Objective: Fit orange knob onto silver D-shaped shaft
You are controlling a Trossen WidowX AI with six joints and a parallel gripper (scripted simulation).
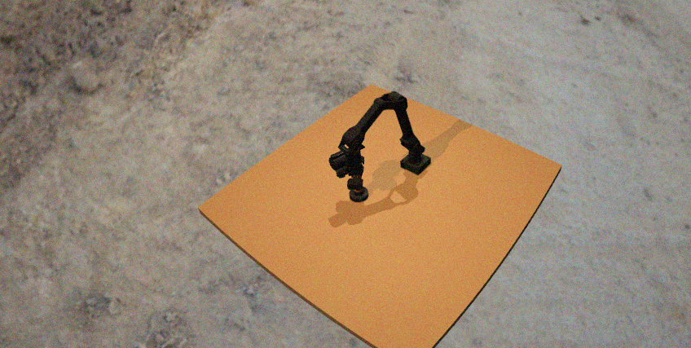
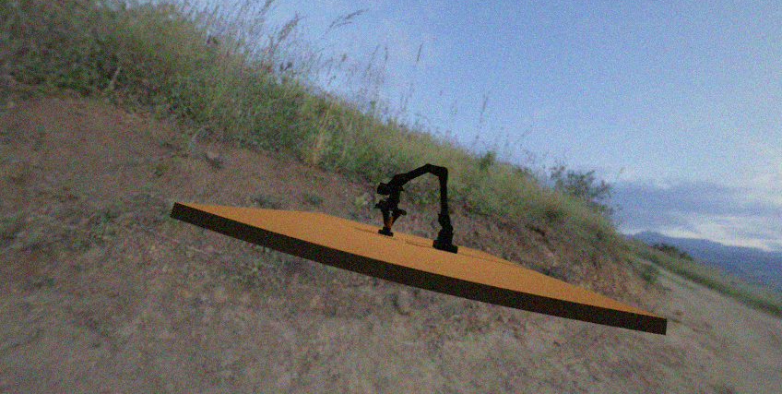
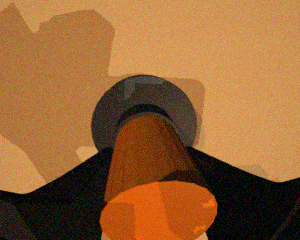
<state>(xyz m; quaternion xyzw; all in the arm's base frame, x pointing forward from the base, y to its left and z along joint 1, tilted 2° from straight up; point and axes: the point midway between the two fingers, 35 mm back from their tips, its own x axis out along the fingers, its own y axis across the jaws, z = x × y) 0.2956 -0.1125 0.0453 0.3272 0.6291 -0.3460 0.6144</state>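
My gripper tip is 30 mm below the orange knob. The rest, counted from my gripper tip: round pedestal 20 mm below.
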